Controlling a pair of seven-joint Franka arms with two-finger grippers.
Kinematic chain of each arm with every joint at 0, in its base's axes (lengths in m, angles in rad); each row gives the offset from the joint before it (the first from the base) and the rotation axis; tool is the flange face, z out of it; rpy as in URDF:
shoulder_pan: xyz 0 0 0.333 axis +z
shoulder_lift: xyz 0 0 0 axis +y
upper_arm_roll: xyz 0 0 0.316 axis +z
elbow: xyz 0.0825 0 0 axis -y
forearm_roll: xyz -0.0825 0 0.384 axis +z
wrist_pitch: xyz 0 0 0 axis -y
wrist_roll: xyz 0.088 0 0 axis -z
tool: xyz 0 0 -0.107 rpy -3.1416 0 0
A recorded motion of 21 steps. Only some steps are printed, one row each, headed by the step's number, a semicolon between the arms.
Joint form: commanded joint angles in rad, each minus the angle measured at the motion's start. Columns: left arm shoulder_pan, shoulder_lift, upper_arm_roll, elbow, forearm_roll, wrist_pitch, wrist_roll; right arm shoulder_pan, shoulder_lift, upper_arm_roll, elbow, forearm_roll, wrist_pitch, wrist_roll.
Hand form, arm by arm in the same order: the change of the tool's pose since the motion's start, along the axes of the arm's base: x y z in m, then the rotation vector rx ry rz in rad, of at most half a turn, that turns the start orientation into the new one. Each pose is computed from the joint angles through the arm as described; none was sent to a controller.
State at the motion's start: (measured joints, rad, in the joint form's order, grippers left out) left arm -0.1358 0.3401 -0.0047 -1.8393 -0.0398 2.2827 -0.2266; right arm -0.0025 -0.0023 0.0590 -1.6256 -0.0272 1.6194 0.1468
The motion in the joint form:
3: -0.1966 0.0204 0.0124 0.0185 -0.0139 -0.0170 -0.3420; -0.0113 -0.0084 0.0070 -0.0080 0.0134 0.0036 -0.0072
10: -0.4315 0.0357 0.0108 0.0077 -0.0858 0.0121 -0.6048; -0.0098 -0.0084 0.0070 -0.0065 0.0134 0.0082 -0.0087
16: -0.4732 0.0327 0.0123 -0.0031 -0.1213 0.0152 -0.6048; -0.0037 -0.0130 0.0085 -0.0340 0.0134 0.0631 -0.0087
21: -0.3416 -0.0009 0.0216 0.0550 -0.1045 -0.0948 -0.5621; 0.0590 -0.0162 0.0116 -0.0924 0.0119 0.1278 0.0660
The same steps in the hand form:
3: -0.0246 -0.1173 -0.0063 -0.0314 0.0389 0.1627; -0.0022 -0.0010 0.0011 0.0130 -0.0031 0.0023
10: -0.0908 -0.2563 -0.0182 -0.0949 0.0900 0.2312; -0.0017 -0.0001 0.0023 0.0133 -0.0092 0.0054
16: -0.1077 -0.2773 -0.0208 -0.1122 0.1123 0.2125; 0.0013 0.0045 -0.0034 0.0148 -0.0411 0.0140
21: -0.0598 -0.2025 0.0172 -0.1007 0.1116 0.2885; 0.0003 0.0414 -0.0238 0.0171 -0.0516 0.0063

